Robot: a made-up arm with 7 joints. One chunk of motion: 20 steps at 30 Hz.
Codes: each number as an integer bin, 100 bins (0 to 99) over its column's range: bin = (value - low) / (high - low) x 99, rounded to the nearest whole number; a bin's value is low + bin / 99 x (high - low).
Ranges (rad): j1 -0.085..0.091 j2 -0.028..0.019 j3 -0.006..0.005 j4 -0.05..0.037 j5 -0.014..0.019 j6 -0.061..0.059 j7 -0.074..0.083
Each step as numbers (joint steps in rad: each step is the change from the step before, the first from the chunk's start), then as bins.
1 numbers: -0.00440 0.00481 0.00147 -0.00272 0.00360 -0.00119 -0.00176
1 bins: 45 69 67 54 53 49 46
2 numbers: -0.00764 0.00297 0.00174 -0.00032 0.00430 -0.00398 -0.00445
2 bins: 44 65 70 57 55 47 44
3 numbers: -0.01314 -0.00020 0.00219 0.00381 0.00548 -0.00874 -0.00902
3 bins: 40 59 74 61 58 43 41
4 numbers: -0.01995 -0.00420 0.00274 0.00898 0.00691 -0.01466 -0.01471
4 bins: 37 50 79 67 63 38 37
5 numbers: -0.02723 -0.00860 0.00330 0.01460 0.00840 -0.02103 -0.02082
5 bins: 32 41 84 74 67 33 34
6 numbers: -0.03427 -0.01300 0.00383 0.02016 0.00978 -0.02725 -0.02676
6 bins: 29 32 88 80 71 28 30
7 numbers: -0.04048 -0.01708 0.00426 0.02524 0.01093 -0.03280 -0.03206
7 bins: 25 23 92 86 75 23 26
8 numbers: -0.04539 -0.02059 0.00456 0.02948 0.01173 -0.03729 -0.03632
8 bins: 22 16 95 90 77 20 24
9 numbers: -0.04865 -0.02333 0.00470 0.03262 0.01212 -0.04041 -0.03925
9 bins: 20 10 96 94 78 17 22
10 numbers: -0.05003 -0.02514 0.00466 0.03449 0.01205 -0.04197 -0.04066
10 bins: 20 6 96 96 78 16 21
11 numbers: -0.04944 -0.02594 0.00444 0.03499 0.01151 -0.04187 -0.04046
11 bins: 20 4 94 97 77 16 21
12 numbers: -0.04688 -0.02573 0.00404 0.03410 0.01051 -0.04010 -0.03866
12 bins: 21 5 90 96 74 17 22
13 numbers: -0.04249 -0.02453 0.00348 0.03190 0.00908 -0.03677 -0.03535
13 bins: 24 7 85 93 69 20 24
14 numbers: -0.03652 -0.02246 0.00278 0.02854 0.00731 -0.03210 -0.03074
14 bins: 27 12 79 89 64 24 27
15 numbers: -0.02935 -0.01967 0.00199 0.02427 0.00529 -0.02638 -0.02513
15 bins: 31 18 72 85 58 29 31
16 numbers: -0.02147 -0.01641 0.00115 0.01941 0.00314 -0.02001 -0.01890
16 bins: 36 24 64 79 51 34 35
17 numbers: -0.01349 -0.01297 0.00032 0.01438 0.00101 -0.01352 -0.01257
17 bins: 40 32 57 73 45 39 39
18 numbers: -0.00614 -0.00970 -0.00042 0.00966 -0.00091 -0.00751 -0.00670
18 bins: 44 39 50 68 39 44 42
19 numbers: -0.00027 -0.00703 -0.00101 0.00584 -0.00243 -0.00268 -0.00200
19 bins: 48 44 45 64 35 48 45
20 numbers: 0.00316 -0.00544 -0.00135 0.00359 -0.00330 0.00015 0.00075
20 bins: 50 48 42 61 32 50 47
